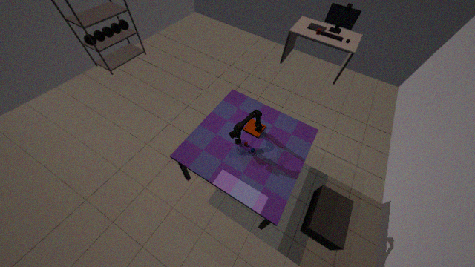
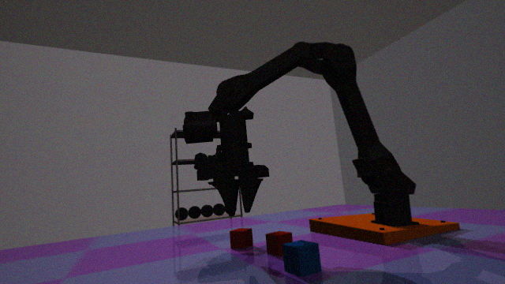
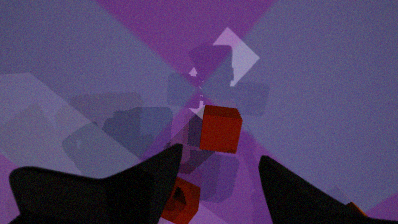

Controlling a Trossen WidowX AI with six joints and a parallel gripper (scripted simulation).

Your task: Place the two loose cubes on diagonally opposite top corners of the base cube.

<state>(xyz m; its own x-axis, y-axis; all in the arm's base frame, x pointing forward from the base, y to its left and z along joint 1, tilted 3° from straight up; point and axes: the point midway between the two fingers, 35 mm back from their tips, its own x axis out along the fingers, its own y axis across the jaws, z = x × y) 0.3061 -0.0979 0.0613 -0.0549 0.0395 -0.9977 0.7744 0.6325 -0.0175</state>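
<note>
Now: gripper tip 2 cm past the blue cube, 20 cm to the right of it and 5 cm above it.
</note>
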